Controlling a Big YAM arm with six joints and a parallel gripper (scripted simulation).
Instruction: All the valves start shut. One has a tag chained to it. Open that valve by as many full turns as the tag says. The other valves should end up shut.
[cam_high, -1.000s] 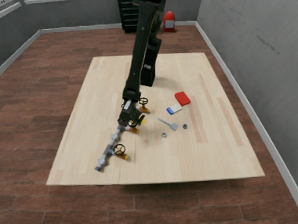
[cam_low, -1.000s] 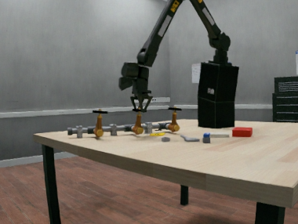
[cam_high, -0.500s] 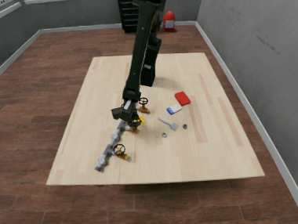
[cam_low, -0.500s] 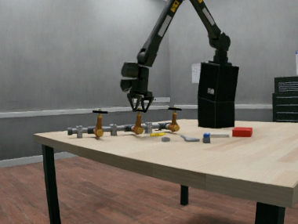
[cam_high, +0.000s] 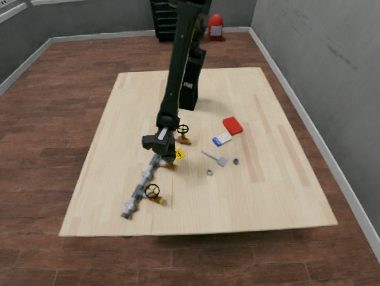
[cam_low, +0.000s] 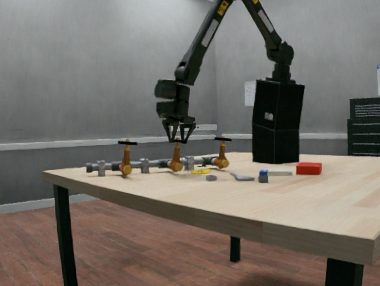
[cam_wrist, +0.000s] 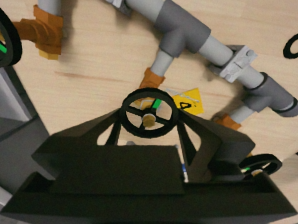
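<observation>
Right now the yellow tag is 9 cm behind my hand, 3 cm to the left of it and 12 cm below it. From my hand the other things lie so: blue-and-white block: 18 cm behind, 30 cm to the left, 11 cm below; then grey flat tool: 5 cm behind, 25 cm to the left, 11 cm below; then grey part: 3 cm behind, 36 cm to the left, 11 cm below.
</observation>
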